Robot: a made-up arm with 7 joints. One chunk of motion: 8 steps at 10 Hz.
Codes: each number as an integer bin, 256 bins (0 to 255) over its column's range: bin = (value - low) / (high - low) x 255, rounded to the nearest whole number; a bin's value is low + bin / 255 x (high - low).
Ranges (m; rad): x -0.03..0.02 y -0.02..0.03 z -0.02..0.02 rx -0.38..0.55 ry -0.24..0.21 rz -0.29..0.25
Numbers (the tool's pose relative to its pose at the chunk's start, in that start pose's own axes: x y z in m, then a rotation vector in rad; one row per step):
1: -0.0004 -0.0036 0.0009 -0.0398 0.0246 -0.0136
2: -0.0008 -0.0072 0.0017 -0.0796 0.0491 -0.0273
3: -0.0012 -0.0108 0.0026 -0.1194 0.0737 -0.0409
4: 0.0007 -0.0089 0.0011 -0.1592 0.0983 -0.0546
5: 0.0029 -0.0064 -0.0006 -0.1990 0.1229 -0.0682
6: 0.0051 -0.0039 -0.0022 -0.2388 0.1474 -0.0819
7: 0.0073 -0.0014 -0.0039 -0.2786 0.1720 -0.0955
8: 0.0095 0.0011 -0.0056 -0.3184 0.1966 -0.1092
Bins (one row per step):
1: 151 84 133 93 150 131
2: 149 65 138 82 164 124
3: 147 47 144 71 178 118
4: 157 57 135 61 192 111
5: 168 69 124 50 206 105
6: 179 82 113 39 220 98
7: 190 95 103 28 233 92
8: 201 108 92 17 247 85

